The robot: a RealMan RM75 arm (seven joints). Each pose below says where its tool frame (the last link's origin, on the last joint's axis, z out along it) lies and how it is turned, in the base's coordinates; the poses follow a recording.
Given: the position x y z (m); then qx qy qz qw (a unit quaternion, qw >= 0).
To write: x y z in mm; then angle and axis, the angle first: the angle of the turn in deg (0 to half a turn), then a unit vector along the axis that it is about. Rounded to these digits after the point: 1 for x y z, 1 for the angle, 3 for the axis.
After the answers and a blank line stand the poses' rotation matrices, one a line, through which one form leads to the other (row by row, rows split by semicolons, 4 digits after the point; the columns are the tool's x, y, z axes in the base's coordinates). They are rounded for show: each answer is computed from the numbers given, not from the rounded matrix.
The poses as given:
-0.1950, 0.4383, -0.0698, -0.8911, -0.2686, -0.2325, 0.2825
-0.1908, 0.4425, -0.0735, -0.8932, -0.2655, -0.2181, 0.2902
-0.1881, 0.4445, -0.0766, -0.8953, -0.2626, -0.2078, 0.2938
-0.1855, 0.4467, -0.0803, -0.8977, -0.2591, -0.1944, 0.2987
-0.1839, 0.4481, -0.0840, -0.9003, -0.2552, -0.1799, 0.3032
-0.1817, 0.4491, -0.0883, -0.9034, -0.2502, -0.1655, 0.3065
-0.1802, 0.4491, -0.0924, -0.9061, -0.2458, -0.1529, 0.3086
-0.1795, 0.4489, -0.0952, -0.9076, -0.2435, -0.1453, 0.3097
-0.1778, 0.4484, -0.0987, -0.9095, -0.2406, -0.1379, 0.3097
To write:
-195.0, 438.3, -69.8, 147.2, -0.929, -0.280, -0.242
-190.8, 442.5, -73.5, 146.3, -0.933, -0.277, -0.228
-188.1, 444.5, -76.6, 145.8, -0.937, -0.275, -0.217
-185.5, 446.7, -80.3, 145.2, -0.941, -0.271, -0.204
-183.9, 448.1, -84.0, 144.7, -0.945, -0.268, -0.189
-181.7, 449.1, -88.3, 144.3, -0.949, -0.263, -0.174
-180.2, 449.1, -92.4, 144.1, -0.953, -0.258, -0.161
-179.5, 448.9, -95.2, 143.9, -0.955, -0.256, -0.153
-177.8, 448.4, -98.7, 143.9, -0.957, -0.253, -0.145

0.7476 0.6100 0.2626; 0.3473 -0.6961 0.6283; 0.5661 -0.3785 -0.7323
0.7639 0.6008 0.2355; 0.3477 -0.6906 0.6342; 0.5437 -0.4026 -0.7365
0.7757 0.5923 0.2178; 0.3481 -0.6895 0.6352; 0.5264 -0.4169 -0.7410
0.7902 0.5813 0.1942; 0.3490 -0.6873 0.6370; 0.5038 -0.4355 -0.7460
0.8050 0.5686 0.1692; 0.3504 -0.6859 0.6378; 0.4787 -0.4541 -0.7514
0.8200 0.5535 0.1456; 0.3506 -0.6869 0.6366; 0.4524 -0.4709 -0.7574
0.8324 0.5398 0.1254; 0.3511 -0.6887 0.6344; 0.4288 -0.4841 -0.7628
0.8392 0.5320 0.1129; 0.3520 -0.6896 0.6329; 0.4145 -0.4914 -0.7660
0.8462 0.5231 0.1018; 0.3522 -0.6924 0.6297; 0.3999 -0.4970 -0.7701

